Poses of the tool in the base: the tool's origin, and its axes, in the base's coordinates. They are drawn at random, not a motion.
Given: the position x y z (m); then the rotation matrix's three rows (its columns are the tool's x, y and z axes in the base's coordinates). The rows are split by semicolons.
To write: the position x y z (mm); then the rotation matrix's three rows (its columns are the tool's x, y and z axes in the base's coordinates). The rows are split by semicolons. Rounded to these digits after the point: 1 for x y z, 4 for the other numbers.
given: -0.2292 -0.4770 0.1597; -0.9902 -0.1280 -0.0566; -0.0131 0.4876 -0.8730; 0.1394 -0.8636 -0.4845
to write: -229.2 -477.0 159.7; -0.9902 -0.1280 -0.0566; -0.0131 0.4876 -0.8730; 0.1394 -0.8636 -0.4845
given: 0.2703 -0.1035 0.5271; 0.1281 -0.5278 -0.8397; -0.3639 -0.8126 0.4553; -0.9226 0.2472 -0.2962
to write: 270.3 -103.5 527.1; 0.1281 -0.5278 -0.8397; -0.3639 -0.8126 0.4553; -0.9226 0.2472 -0.2962
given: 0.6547 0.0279 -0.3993; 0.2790 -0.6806 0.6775; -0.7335 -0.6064 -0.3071; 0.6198 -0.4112 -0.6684
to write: 654.7 27.9 -399.3; 0.2790 -0.6806 0.6775; -0.7335 -0.6064 -0.3071; 0.6198 -0.4112 -0.6684
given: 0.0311 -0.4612 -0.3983; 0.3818 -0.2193 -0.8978; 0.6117 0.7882 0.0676; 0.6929 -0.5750 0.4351
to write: 31.1 -461.2 -398.3; 0.3818 -0.2193 -0.8978; 0.6117 0.7882 0.0676; 0.6929 -0.5750 0.4351
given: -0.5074 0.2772 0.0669; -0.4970 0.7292 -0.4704; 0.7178 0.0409 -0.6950; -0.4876 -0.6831 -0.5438
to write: -507.4 277.2 66.9; -0.4970 0.7292 -0.4704; 0.7178 0.0409 -0.6950; -0.4876 -0.6831 -0.5438
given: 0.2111 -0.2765 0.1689; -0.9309 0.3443 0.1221; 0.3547 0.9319 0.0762; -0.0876 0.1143 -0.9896
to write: 211.1 -276.5 168.9; -0.9309 0.3443 0.1221; 0.3547 0.9319 0.0762; -0.0876 0.1143 -0.9896
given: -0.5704 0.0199 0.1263; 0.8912 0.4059 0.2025; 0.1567 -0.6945 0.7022; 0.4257 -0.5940 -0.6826
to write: -570.4 19.9 126.3; 0.8912 0.4059 0.2025; 0.1567 -0.6945 0.7022; 0.4257 -0.5940 -0.6826
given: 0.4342 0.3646 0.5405; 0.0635 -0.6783 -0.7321; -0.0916 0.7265 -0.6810; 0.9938 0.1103 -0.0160
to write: 434.2 364.6 540.5; 0.0635 -0.6783 -0.7321; -0.0916 0.7265 -0.6810; 0.9938 0.1103 -0.0160
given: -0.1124 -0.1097 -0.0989; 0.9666 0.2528 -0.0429; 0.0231 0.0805 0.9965; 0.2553 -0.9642 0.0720
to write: -112.4 -109.7 -98.9; 0.9666 0.2528 -0.0429; 0.0231 0.0805 0.9965; 0.2553 -0.9642 0.0720
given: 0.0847 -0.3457 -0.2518; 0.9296 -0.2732 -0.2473; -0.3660 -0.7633 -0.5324; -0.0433 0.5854 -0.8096
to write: 84.7 -345.7 -251.8; 0.9296 -0.2732 -0.2473; -0.3660 -0.7633 -0.5324; -0.0433 0.5854 -0.8096
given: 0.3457 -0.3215 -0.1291; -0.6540 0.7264 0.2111; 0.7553 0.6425 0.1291; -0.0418 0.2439 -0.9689
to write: 345.7 -321.5 -129.1; -0.6540 0.7264 0.2111; 0.7553 0.6425 0.1291; -0.0418 0.2439 -0.9689
